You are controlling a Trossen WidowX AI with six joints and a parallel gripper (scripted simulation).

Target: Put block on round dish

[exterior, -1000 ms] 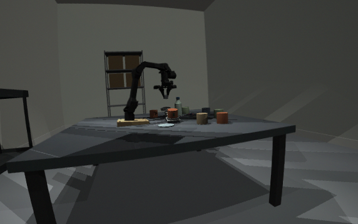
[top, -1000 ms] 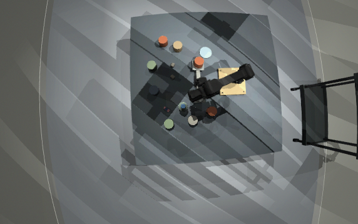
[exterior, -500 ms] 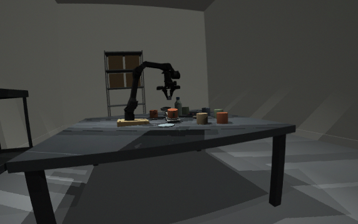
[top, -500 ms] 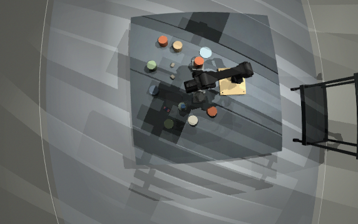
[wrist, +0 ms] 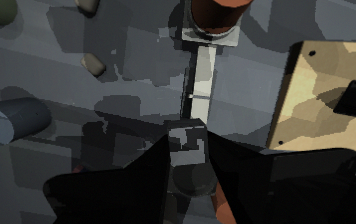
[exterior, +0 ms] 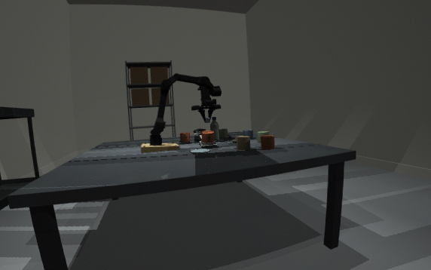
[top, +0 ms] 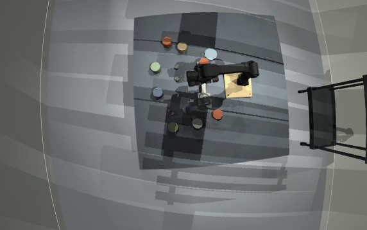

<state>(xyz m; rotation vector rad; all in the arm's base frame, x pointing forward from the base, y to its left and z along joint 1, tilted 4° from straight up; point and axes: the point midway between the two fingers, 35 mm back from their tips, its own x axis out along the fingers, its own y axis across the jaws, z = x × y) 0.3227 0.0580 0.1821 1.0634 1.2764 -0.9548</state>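
Right now the round dish is 8 cm behind my gripper tip, 28 cm to the right of it and 15 cm below it. Round my gripper tip: blue-capped bottle (8 cm ahead, 19 cm to the left, 4 cm below); balance beam (3 cm behind, 2 cm to the right, 11 cm below); balance (3 cm behind, 2 cm to the right, 13 cm below).
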